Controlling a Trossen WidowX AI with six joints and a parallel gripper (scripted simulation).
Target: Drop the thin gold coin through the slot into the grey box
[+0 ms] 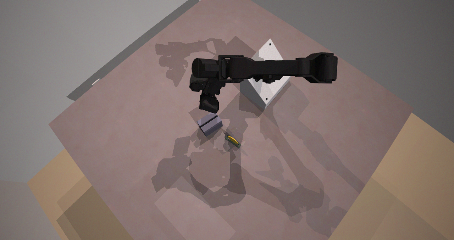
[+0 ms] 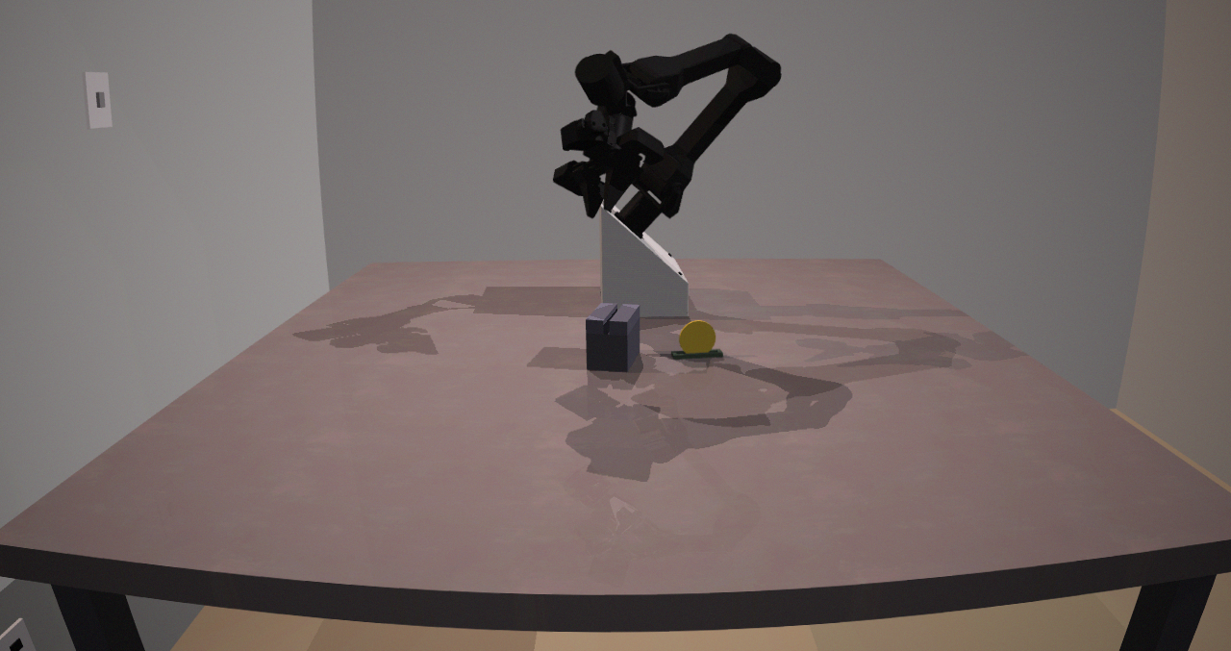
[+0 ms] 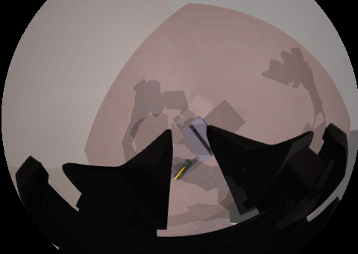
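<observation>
Right now my gripper tip is 3 cm past the gold coin, 14 cm to the right of it and 19 cm above it.
</observation>
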